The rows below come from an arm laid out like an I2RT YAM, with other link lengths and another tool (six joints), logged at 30 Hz.
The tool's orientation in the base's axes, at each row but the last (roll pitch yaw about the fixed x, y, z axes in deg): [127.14, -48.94, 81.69]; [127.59, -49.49, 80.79]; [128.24, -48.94, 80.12]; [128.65, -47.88, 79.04]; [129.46, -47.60, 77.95]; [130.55, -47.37, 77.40]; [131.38, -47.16, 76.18]
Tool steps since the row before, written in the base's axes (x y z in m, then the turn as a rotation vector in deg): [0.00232, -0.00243, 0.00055, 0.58, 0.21, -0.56]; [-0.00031, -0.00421, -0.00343, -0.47, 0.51, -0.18]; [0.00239, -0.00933, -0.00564, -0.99, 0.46, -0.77]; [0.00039, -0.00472, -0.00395, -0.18, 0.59, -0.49]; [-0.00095, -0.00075, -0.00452, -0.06, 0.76, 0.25]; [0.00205, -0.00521, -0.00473, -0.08, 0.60, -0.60]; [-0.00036, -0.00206, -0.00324, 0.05, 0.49, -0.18]
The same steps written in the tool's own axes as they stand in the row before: [-0.00094, 0.00313, 0.00095, -0.23, -0.14, 0.79]; [-0.00534, 0.00099, -0.00030, 0.14, -0.68, -0.16]; [-0.01002, 0.00474, 0.00130, -0.39, -1.22, -0.38]; [-0.00599, 0.00137, 0.00054, 0.00, -0.75, 0.23]; [-0.00397, -0.00231, 0.00090, 0.68, -0.42, 0.07]; [-0.00662, 0.00220, 0.00225, -0.06, -0.76, 0.38]; [-0.00379, -0.00041, 0.00055, 0.20, -0.41, 0.27]
